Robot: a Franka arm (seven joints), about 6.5 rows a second.
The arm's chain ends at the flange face. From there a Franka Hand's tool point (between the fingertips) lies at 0.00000 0.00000 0.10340 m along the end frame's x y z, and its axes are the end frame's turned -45 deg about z.
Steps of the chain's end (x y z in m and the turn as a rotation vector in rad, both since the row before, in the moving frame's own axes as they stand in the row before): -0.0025 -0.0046 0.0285 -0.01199 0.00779 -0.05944; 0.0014 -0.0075 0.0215 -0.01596 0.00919 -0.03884; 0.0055 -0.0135 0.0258 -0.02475 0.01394 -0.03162; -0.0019 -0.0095 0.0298 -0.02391 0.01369 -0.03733
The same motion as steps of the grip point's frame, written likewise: 0.0012 -0.0036 0.0285 -0.01399 -0.00297 -0.05944; 0.0058 -0.0025 0.0215 -0.01778 -0.00479 -0.03884; 0.0127 -0.0028 0.0258 -0.02736 -0.00764 -0.03162; 0.0047 -0.0053 0.0298 -0.02659 -0.00723 -0.03733
